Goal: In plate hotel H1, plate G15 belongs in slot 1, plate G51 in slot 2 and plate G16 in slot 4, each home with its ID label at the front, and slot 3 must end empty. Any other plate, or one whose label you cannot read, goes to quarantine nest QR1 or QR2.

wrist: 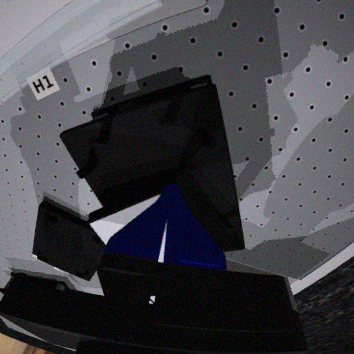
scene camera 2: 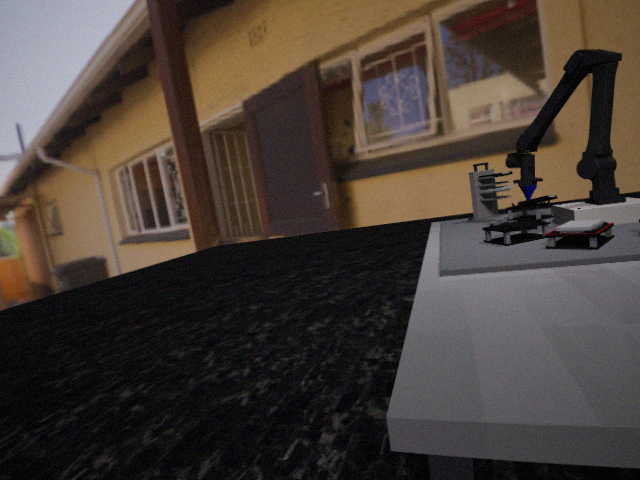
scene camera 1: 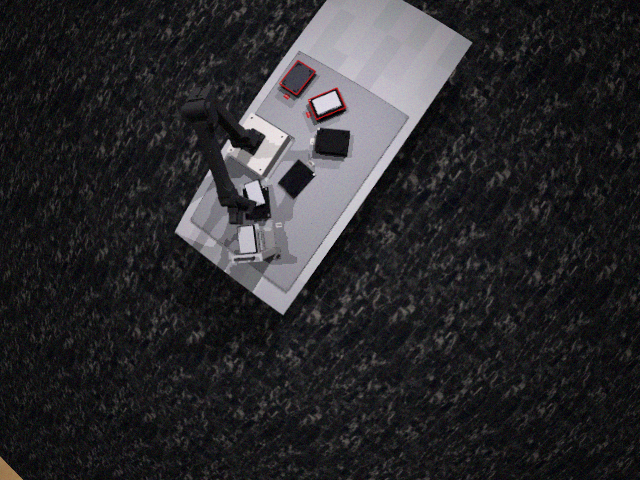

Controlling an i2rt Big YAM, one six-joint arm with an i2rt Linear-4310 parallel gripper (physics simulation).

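Places are measured from the arm's base along level axes (x ahead, y right, z down), in centimetres.
Pixels of known places: gripper, fingertip midpoint: [wrist: 171, 189] [scene camera 1: 251, 207]; arm's base at its link origin: [scene camera 2: 604, 202] [scene camera 1: 253, 142].
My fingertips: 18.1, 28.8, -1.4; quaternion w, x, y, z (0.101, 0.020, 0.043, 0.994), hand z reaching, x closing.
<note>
Ahead of a thing's pixels: the offset from my fingertips to its top centre, as dx, dy, dz. "*": to the spot under its first point.
My gripper [scene camera 2: 528, 198] [wrist: 171, 189] is shut, its blue fingertips together with nothing between them. It points down over a black nest {-0.2, -2.6, -0.1} [wrist: 145, 145]. A white-topped plate {-1.8, -7.0, -2.6} [scene camera 1: 254, 192] [wrist: 120, 219] lies at this nest, partly hidden by the arm and fingers; a dark piece there looks tilted in the second scene view. Hotel H1 [scene camera 1: 245, 257] [scene camera 2: 478, 196] stands beside it, with a white-topped plate {+10.6, +11.3, -14.6} [scene camera 1: 247, 239] in it; its slot cannot be told. Another white-topped plate {+3.6, -65.1, +2.1} [scene camera 1: 326, 102] [scene camera 2: 580, 225] sits on a red-rimmed quarantine nest {* +6.3, -74.5, +7.5} [scene camera 1: 341, 94]. No plate ID label is readable.
A second red-rimmed nest {-17.8, -70.0, +2.9} [scene camera 1: 297, 78] stands near the mat's far corner. Two more black nests {* +17.3, -49.0, +2.5} [scene camera 1: 332, 142] {* +10.9, -24.0, +6.3} [scene camera 1: 296, 179] stand between the quarantine nests and the hotel. The pale arm base [scene camera 1: 273, 147] borders the nest below my gripper. The H1 tag {+15.3, +1.2, +7.5} [wrist: 43, 84] lies on the perforated mat.
</note>
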